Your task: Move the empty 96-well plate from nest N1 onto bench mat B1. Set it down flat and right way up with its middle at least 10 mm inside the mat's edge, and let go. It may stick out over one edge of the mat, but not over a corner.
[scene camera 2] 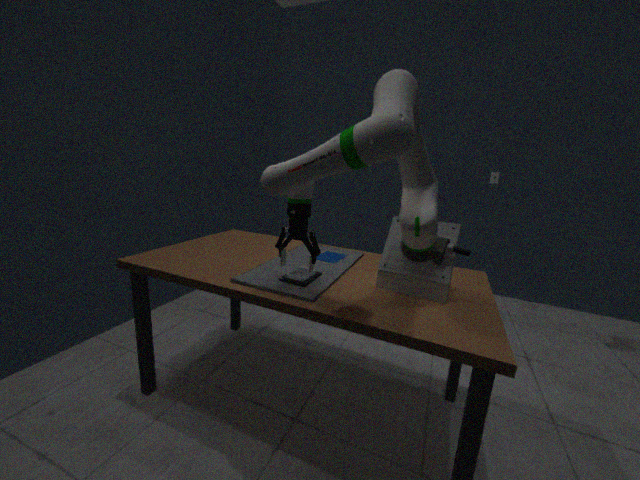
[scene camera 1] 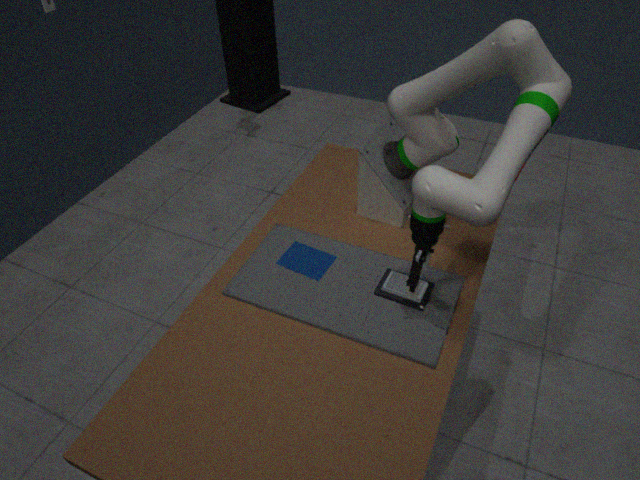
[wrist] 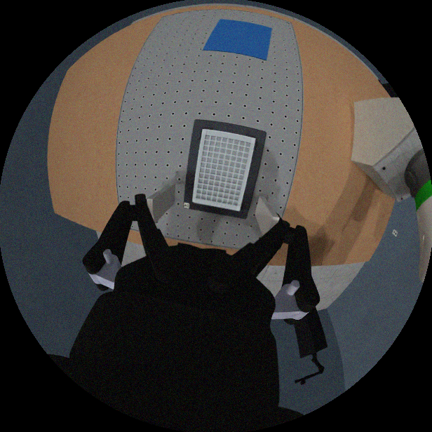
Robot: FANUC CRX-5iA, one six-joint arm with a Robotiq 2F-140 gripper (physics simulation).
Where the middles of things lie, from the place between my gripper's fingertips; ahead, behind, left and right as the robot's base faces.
Right now my hand is 40 mm to the left of the white 96-well plate (wrist: 223, 162) and 40 mm above it. Also, from my hand: blue bench mat B1 (scene camera 1: 303, 259): 60 mm ahead, 380 mm to the right, 50 mm below; nest N1 (wrist: 216, 125): 40 mm to the right, 50 mm below.
